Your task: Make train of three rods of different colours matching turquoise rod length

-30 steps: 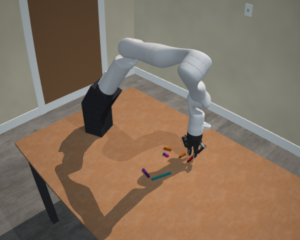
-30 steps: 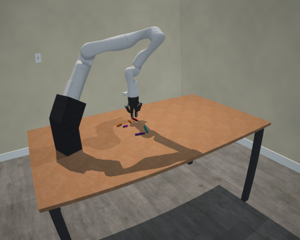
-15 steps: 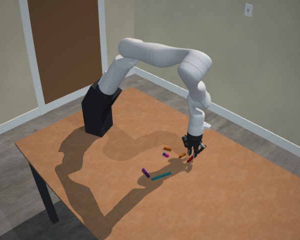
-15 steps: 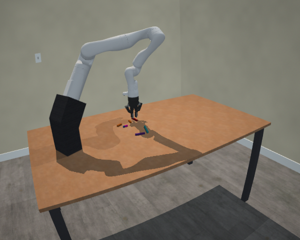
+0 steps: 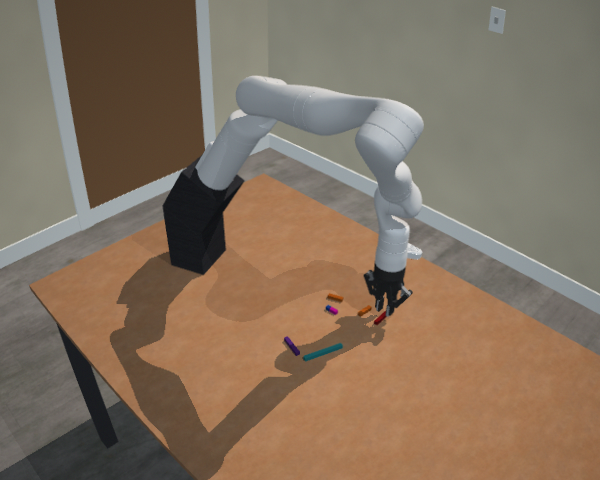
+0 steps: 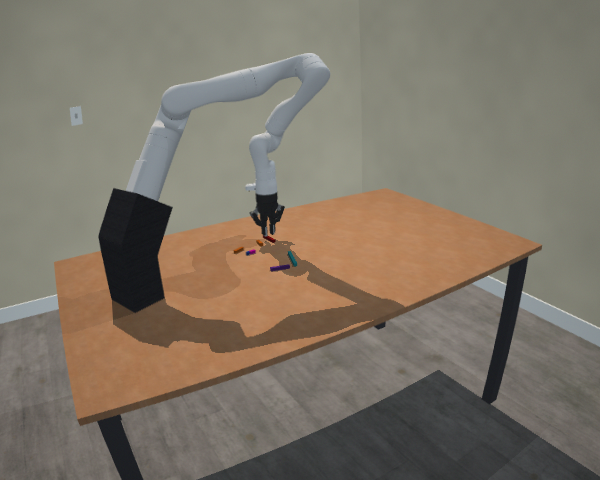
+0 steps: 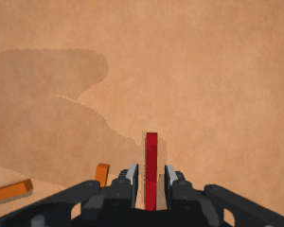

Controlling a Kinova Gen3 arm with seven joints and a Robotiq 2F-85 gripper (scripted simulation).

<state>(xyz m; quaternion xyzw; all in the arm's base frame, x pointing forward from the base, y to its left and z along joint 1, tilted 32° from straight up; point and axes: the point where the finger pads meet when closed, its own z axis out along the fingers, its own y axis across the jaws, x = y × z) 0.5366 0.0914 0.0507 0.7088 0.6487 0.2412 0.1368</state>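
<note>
My gripper is now 3 cm above the red rod. From my hand the other things lie so: turquoise rod 5 cm behind, 20 cm to the right, 3 cm below; magenta rod 11 cm behind, 6 cm to the right, 3 cm below; blue rod 13 cm behind, 6 cm to the right, 3 cm below.
</note>
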